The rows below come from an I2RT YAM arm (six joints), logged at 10 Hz.
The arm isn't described. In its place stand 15 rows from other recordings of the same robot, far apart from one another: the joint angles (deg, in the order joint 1, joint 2, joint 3, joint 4, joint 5, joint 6), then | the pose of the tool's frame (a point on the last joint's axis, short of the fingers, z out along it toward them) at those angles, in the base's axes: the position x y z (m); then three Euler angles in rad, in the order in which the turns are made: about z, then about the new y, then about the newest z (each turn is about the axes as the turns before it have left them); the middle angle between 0 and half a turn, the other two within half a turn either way.
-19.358, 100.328, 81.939, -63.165, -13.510, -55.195 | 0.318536 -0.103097 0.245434 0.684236 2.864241 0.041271
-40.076, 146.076, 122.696, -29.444, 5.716, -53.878 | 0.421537 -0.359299 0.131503 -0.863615 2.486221 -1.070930
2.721, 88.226, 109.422, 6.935, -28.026, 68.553 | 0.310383 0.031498 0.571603 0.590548 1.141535 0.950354
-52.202, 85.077, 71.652, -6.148, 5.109, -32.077 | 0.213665 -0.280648 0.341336 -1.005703 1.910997 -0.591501
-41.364, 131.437, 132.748, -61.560, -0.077, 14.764 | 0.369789 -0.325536 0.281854 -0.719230 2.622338 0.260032
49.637, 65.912, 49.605, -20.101, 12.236, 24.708 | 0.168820 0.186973 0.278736 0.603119 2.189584 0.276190
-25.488, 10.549, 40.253, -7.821, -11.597, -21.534 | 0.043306 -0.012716 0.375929 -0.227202 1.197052 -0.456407
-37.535, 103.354, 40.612, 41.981, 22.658, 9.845 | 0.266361 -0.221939 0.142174 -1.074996 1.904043 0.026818
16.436, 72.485, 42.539, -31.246, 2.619, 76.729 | 0.226419 0.065098 0.198949 0.192221 2.636902 1.256274
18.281, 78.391, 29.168, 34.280, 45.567, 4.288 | 0.262353 0.059897 0.200253 -0.493419 1.752311 -0.113475
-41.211, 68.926, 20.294, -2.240, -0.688, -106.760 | 0.151628 -0.132224 0.130612 -0.700241 2.458592 -1.848554
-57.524, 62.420, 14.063, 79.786, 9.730, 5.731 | 0.101503 -0.170680 0.261165 -1.202297 1.031024 0.202939
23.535, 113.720, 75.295, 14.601, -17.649, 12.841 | 0.412065 0.191244 0.206346 0.745473 1.965913 0.357199
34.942, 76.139, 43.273, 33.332, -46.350, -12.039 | 0.225976 0.189314 0.288056 1.418830 1.565182 -0.216005
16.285, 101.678, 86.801, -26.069, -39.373, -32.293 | 0.379835 0.134491 0.300592 1.111032 2.102039 -0.060471
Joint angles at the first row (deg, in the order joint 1, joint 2, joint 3, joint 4, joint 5, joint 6):
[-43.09 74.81 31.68 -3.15 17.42 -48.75]
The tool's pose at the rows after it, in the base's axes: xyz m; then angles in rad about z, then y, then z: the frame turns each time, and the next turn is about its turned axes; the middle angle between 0 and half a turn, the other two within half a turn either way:
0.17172 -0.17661 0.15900 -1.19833 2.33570 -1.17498
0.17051 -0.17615 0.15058 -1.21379 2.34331 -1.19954
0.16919 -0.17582 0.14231 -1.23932 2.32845 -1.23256
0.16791 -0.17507 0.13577 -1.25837 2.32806 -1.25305
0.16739 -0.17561 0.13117 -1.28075 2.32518 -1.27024
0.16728 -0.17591 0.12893 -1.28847 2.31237 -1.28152
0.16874 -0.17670 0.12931 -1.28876 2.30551 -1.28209
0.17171 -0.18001 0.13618 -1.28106 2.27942 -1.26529
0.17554 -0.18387 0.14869 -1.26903 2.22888 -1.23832
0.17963 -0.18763 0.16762 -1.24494 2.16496 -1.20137
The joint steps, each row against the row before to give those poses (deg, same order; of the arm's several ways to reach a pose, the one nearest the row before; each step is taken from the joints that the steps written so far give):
[-0.15 1.50 -0.81 1.85 0.62 -0.35]
[-0.06 1.23 -1.19 1.78 0.43 -0.64]
[0.03 1.26 -1.60 3.34 1.29 -1.01]
[0.02 1.02 -1.05 1.79 0.77 -0.31]
[-0.05 1.07 -0.51 1.40 0.89 -0.08]
[0.01 0.53 -0.52 1.65 0.58 -0.56]
[0.13 0.32 0.22 0.45 0.25 -0.07]
[-0.06 -0.46 1.05 0.15 0.19 0.00]
[0.02 -1.29 1.37 0.48 0.50 -0.09]
[0.02 -2.21 1.95 -0.01 0.07 -0.30]

